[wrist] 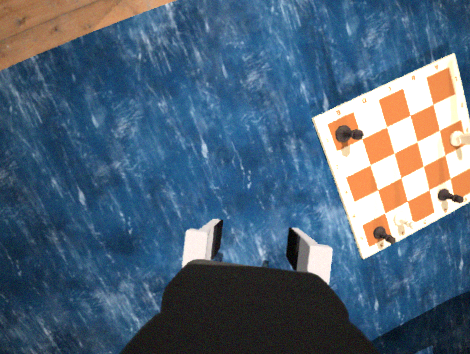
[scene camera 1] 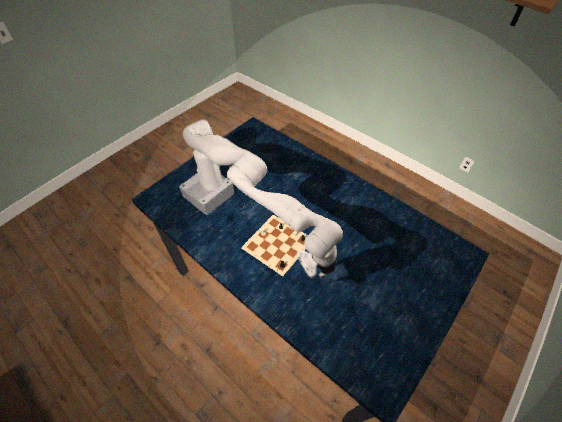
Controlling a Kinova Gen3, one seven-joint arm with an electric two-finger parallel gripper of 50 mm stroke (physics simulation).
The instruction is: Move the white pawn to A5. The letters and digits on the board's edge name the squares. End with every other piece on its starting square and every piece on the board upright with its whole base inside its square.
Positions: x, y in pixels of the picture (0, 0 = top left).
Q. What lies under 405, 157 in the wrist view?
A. A chessboard.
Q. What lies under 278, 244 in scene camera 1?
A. A chessboard.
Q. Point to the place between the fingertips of the gripper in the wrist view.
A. At 254, 237
